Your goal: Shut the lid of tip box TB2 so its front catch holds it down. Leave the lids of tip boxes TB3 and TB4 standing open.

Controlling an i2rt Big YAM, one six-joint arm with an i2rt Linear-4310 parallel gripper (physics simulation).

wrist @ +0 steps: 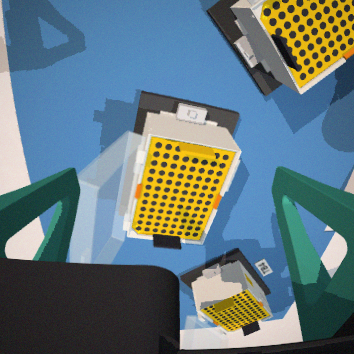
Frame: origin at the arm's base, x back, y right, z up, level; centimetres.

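Where they show: gripper, fingertip midpoint: (pixel 175 177).
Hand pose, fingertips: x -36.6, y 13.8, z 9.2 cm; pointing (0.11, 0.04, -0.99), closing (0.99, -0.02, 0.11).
Things, the pixels of their top centre, and the offset from my fingertips. "spot": a spot on its surface instead. Level surfaces: height alone.
- Tip box TB2 at its top centre: (pixel 180 206) dx +1.3, dy -9.3, dz -9.1 cm
- black tab at its top centre: (pixel 167 247) dx -0.2, dy -14.7, dz -9.1 cm
- white block at a spot on its surface: (pixel 192 113) spot: dx +3.2, dy -2.5, dz -14.7 cm
- smaller-looking TB4 at its top centre: (pixel 239 321) dx +10.2, dy -34.0, dz -9.1 cm
- tip box at its top centre: (pixel 345 13) dx +14.1, dy +7.5, dz -9.1 cm
- blue surface at its surface level: dz -16.5 cm
- small TB4 label at a spot on its surface: (pixel 263 267) spot: dx +16.0, dy -30.5, dz -16.3 cm
Tip box TB2 (pixel 182 187), a pale box with a yellow perforated top, stands in the middle of the wrist view on a dark base. Its clear lid (pixel 97 205) stands open along the left side. A black tab (pixel 167 241) is at its lower end and a white block (pixel 192 113) at its upper end. The smaller-looking TB4 (pixel 232 300) is at the bottom, its clear lid (pixel 202 332) open at the lower left. Another tip box (pixel 312 37) is cut off at the upper right; its label and lid cannot be made out. My gripper (pixel 175 177) is open and empty, its green fingers left and right of TB2 in the view.
The boxes stand on a blue surface (pixel 125 50) with a pale border at the left. A small TB4 label (pixel 263 267) lies beside that box. A dark part of the arm (pixel 85 305) covers the lower left. Shadows of the gripper fall at the upper left and right.
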